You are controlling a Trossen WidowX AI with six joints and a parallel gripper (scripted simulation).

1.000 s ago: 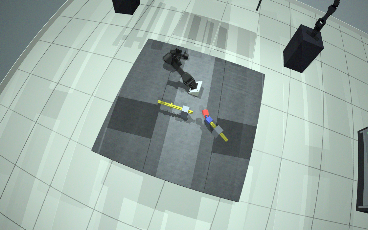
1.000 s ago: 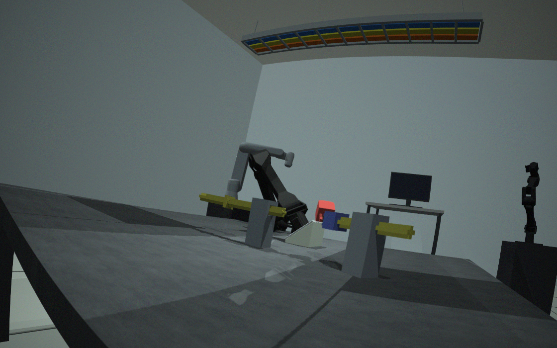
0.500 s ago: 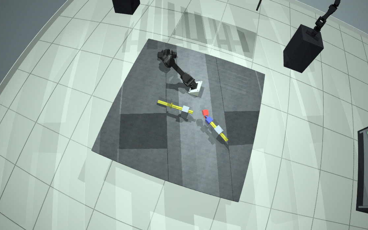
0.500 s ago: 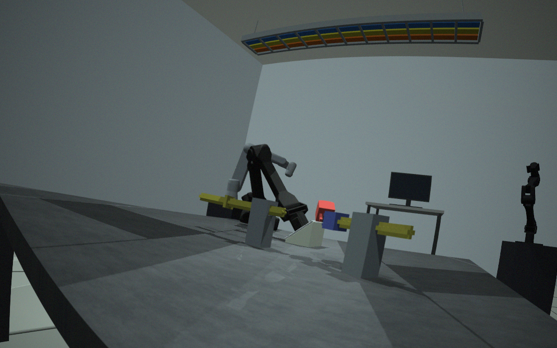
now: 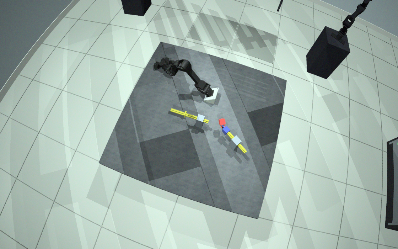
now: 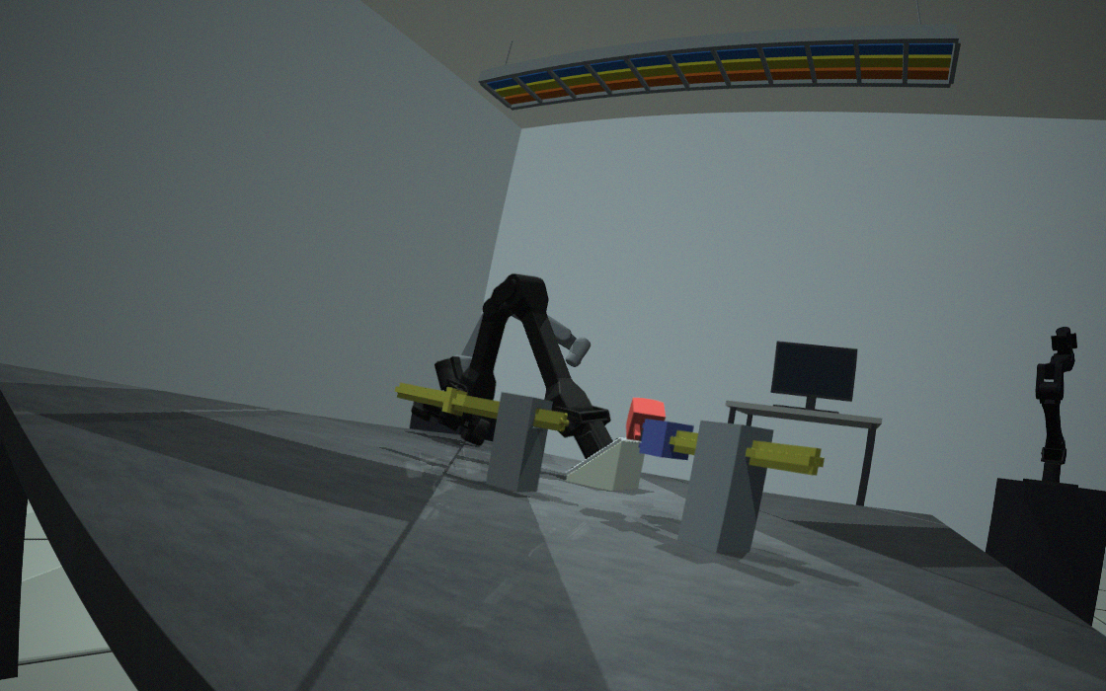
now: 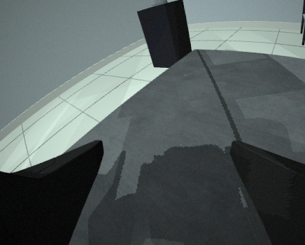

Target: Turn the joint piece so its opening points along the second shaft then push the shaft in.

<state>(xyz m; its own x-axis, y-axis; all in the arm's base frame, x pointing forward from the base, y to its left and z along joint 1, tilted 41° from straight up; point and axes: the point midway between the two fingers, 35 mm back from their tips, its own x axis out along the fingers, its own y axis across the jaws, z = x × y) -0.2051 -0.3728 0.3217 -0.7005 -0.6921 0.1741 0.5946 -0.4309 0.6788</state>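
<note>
The red joint piece is 490 mm ahead of my gripper tip, 660 mm to the left of it and 90 mm above it.
</note>
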